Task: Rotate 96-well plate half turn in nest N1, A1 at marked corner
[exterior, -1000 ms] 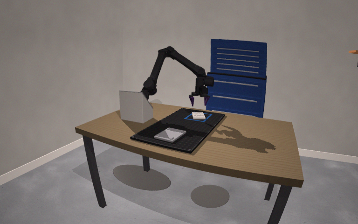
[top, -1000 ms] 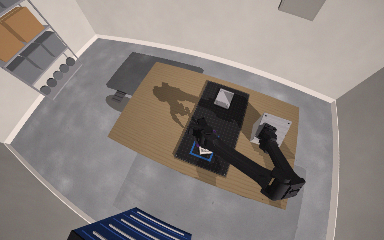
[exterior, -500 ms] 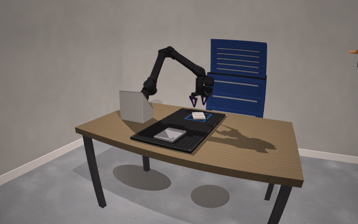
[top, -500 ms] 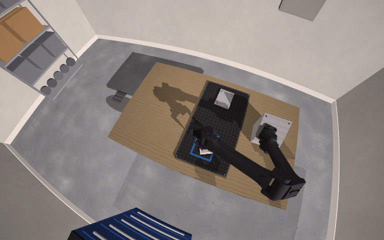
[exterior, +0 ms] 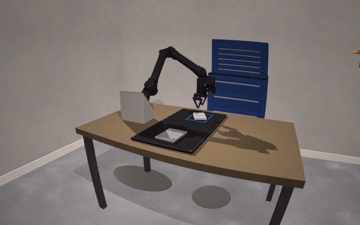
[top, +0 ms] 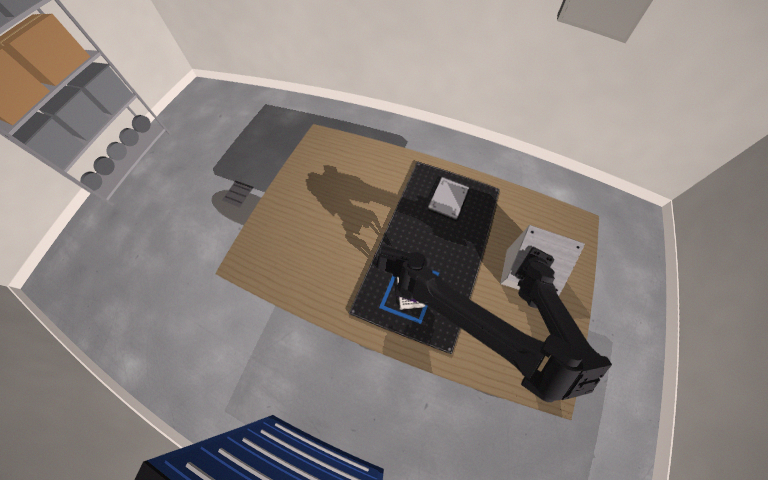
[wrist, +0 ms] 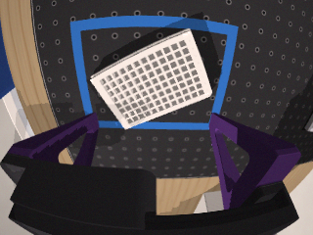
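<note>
Now: the white 96-well plate 8 cm below my hand. Round my hand: grey plate nest N1: 41 cm to the right, 8 cm below, 1 cm ahead; A1 label: 33 cm to the right, 8 cm below, 6 cm ahead.
</note>
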